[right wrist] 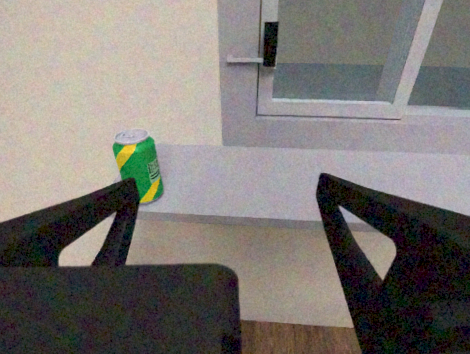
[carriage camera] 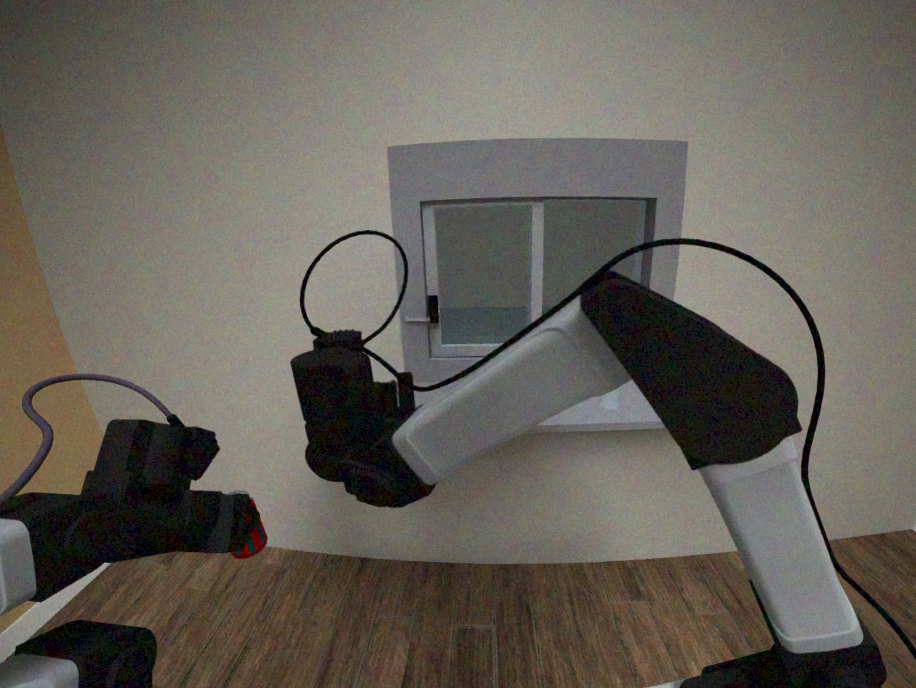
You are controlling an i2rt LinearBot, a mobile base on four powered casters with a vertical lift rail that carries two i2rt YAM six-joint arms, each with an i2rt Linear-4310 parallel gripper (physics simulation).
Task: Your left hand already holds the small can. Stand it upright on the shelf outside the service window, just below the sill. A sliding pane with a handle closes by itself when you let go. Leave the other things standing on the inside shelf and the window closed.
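Places are measured from the left arm's base along level axes (x ahead, y left, z up), in millimetres.
Where they show: left gripper, fingertip midpoint: (carriage camera: 241,517); right gripper, fingertip midpoint: (right wrist: 228,186).
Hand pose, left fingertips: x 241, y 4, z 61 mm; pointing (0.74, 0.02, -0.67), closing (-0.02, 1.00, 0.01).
Note:
Each offset is from my left fingertips to the top centre of the thing. "pt": to the spot under its first point.
My left gripper (carriage camera: 242,521) is shut on the small red can {5 mm back, 0 mm left, 35 mm up} (carriage camera: 255,545), at the lower left in the carriage view, away from the wall; the can is tilted and partly hidden by the fingers. My right gripper (right wrist: 228,186) is open and empty, its fingertips in front of the outside shelf (carriage camera: 566,427) (right wrist: 240,167); its fingers are hidden in the carriage view. The sliding pane (carriage camera: 538,274) (right wrist: 330,108) is closed. Its black handle {pt 563 mm ahead, 281 mm right, 181 mm up} (carriage camera: 433,308) (right wrist: 270,45) is on the pane's left edge, above and left of the right gripper's middle in the wrist view.
A green and yellow can {401 mm ahead, 40 mm right, 68 mm up} (right wrist: 142,165) stands at the shelf's left end, just beyond the right gripper's left fingertip in the wrist view. A pale bar {pt 580 mm ahead, 229 mm right, 148 mm up} (carriage camera: 416,319) (right wrist: 244,60) sticks out left beside the handle. The right arm covers part of the window and shelf in the carriage view.

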